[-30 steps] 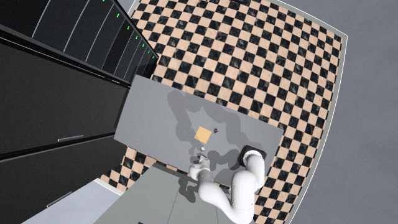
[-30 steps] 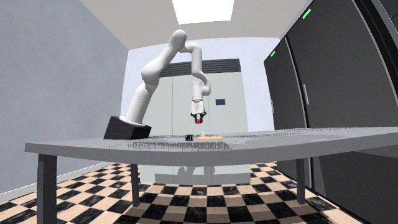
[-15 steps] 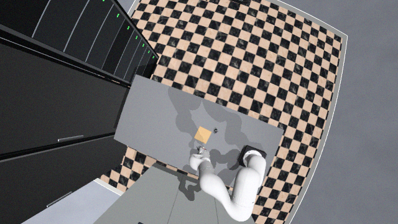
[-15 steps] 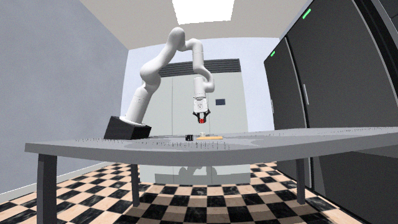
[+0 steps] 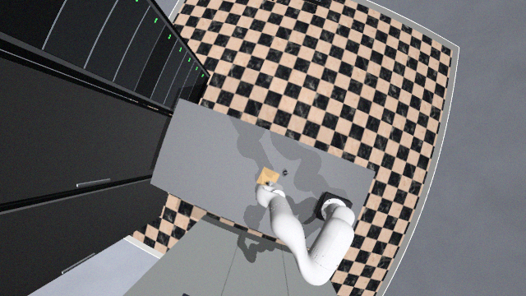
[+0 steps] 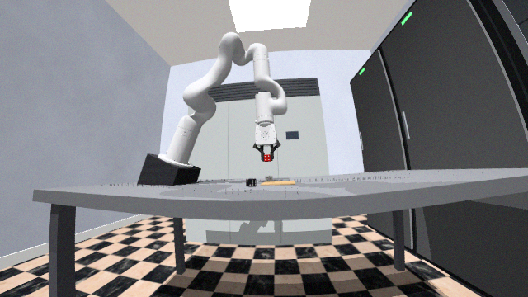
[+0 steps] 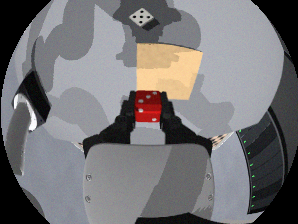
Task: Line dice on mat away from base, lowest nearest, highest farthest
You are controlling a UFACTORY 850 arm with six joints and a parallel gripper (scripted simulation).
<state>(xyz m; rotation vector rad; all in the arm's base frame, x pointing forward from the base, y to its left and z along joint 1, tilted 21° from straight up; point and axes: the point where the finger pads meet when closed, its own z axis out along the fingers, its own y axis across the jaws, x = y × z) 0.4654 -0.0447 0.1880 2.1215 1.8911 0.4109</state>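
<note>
Now: hand 5 cm short of the tan mat, 1 cm to the left of it and 12 cm above it. From my hand the other things lie so: red die (1 cm below); then black die (7 cm behind, 10 cm to the right, 11 cm below); then white die (12 cm to the left, 11 cm below).
</note>
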